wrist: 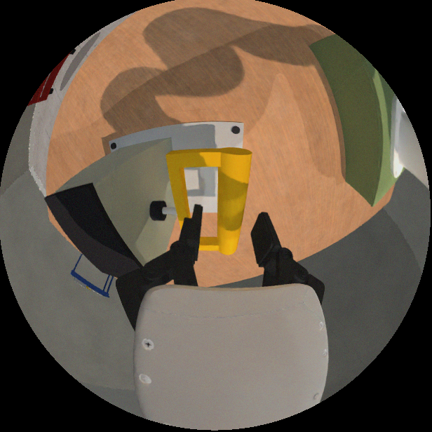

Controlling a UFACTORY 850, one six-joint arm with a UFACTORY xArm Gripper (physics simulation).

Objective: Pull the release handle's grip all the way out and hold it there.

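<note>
The release handle is a yellow frame with a thick round grip bar [234,200] on its right side, near the middle of the wrist view. A short grey rod [171,211] with a black collar [158,210] joins the frame's left side to a pale green-grey housing [120,185]. My gripper [228,219] is partly open, with nothing clamped. Its left finger overlaps the frame's opening in view, and its right finger is to the right of the grip bar, with a gap showing. How deep the fingertips reach beside the bar is hard to tell.
A light grey base plate [227,135] with dark bolts lies behind the handle on the wooden table [280,150]. A black panel [95,225] is on the housing's left. A green block [350,115] stands at the right. A blue wire handle [90,285] is at lower left, a red object [50,82] at upper left.
</note>
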